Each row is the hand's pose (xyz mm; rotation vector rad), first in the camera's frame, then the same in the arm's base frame.
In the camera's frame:
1: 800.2 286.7 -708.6 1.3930 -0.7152 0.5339
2: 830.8 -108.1 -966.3 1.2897 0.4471 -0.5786
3: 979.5 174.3 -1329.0 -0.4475 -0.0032 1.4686
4: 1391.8 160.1 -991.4 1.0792 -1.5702 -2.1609
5: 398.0 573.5 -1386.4 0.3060 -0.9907 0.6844
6: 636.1 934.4 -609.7 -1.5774 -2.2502 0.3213
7: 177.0 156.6 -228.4 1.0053 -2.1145 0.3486
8: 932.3 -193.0 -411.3 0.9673 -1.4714 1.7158
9: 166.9 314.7 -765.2 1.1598 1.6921 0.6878
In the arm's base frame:
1: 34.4 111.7 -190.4 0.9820 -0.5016 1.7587
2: 424.8 -141.2 -107.8 0.6993 0.1743 0.4264
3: 627.1 105.8 -470.4 -1.4559 -0.4507 2.0018
4: 593.5 456.7 -70.5 1.9565 -1.3919 -0.8784
5: 189.9 -102.8 -986.2 0.0143 -1.3321 1.7989
6: -427.6 399.4 -590.4 0.6679 2.4540 -0.4153
7: -561.1 -393.7 -29.6 1.5261 -1.9216 1.7108
8: 113.0 -48.6 361.0 -0.6804 0.8984 -2.7765
9: -252.1 -367.8 -495.5 -0.1394 1.5134 0.9541

